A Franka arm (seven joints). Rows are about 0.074 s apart.
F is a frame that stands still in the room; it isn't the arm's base.
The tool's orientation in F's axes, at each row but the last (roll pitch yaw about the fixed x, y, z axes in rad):
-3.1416 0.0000 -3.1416
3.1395 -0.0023 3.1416
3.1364 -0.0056 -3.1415
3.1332 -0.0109 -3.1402
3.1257 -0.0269 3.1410
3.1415 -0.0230 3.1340
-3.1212 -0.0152 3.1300
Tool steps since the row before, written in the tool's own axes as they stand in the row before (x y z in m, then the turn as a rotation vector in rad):
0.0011 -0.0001 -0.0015 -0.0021 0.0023 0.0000
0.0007 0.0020 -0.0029 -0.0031 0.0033 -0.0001
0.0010 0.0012 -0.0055 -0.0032 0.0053 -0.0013
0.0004 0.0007 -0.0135 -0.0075 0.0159 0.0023
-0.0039 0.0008 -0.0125 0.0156 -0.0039 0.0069
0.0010 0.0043 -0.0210 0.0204 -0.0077 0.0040
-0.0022 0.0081 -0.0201 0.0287 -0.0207 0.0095
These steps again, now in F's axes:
-0.0011 -0.0001 0.0015 0.0021 0.0023 0.0000
-0.0007 0.0020 0.0029 0.0031 0.0033 0.0001
-0.0010 0.0012 0.0055 0.0032 0.0053 0.0013
-0.0003 0.0006 0.0135 0.0075 0.0159 -0.0022
0.0042 0.0006 0.0124 -0.0158 -0.0038 -0.0065
-0.0005 0.0043 0.0210 -0.0205 -0.0075 -0.0035
0.0026 0.0085 0.0199 -0.0291 -0.0206 -0.0086

